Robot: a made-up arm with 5 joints.
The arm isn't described. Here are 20 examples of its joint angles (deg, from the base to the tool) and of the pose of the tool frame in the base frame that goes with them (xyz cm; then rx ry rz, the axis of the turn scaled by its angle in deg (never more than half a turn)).
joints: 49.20 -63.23 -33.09 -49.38 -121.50
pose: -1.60 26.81 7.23 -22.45 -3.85 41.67
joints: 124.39 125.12 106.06 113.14 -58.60
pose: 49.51 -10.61 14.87 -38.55 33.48 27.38
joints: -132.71 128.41 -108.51 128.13 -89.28
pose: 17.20 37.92 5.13 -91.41 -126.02 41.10
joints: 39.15 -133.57 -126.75 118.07 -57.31
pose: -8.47 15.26 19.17 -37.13 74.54 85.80
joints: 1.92 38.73 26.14 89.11 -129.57
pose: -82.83 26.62 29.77 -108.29 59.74 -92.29
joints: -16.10 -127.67 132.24 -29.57 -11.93
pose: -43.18 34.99 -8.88 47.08 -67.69 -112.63
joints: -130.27 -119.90 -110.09 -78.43 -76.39
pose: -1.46 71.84 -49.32 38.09 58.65 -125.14
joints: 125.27 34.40 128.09 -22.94 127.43
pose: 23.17 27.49 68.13 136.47 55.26 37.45
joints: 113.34 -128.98 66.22 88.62 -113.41
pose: 53.03 64.10 70.60 -34.58 -128.32 61.30
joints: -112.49 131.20 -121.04 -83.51 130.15
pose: -8.42 12.14 -10.09 157.20 -70.47 15.04
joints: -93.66 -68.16 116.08 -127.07 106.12
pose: 4.77 65.61 -43.53 -41.17 -102.63 78.31
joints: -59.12 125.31 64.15 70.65 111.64
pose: -37.64 41.92 -35.71 -15.05 -75.83 88.57
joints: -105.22 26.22 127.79 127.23 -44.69
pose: 31.97 25.03 -6.41 115.54 -117.05 26.05
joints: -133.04 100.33 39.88 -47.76 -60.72
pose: -2.47 46.85 -26.92 127.20 11.60 101.10
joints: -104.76 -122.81 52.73 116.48 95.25
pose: 14.02 39.51 -42.24 -122.89 -55.97 34.17
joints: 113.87 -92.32 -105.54 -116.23 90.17
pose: 23.20 28.56 22.52 -76.51 44.14 -3.69
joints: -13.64 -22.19 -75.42 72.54 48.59
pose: -40.31 30.13 -10.47 17.57 35.31 -69.06
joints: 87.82 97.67 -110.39 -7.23 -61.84
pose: 45.40 12.86 46.76 78.07 -96.16 -32.10
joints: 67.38 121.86 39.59 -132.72 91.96
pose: -7.28 21.40 71.82 62.23 -137.31 -18.75
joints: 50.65 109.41 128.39 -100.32 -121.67
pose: -51.26 17.75 68.08 -22.74 125.24 -32.42
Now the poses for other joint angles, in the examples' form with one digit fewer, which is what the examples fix.
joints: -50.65 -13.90 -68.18 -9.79 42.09
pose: -22.3 40.0 -31.4 49.9 24.3 14.7
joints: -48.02 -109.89 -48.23 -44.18 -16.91
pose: -32.0 63.4 -10.0 67.0 -46.5 108.9
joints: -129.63 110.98 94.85 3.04 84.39
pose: 31.0 24.1 -34.9 -106.7 -83.7 27.8
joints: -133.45 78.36 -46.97 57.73 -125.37
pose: -6.1 53.6 -46.2 -7.5 78.6 -119.3
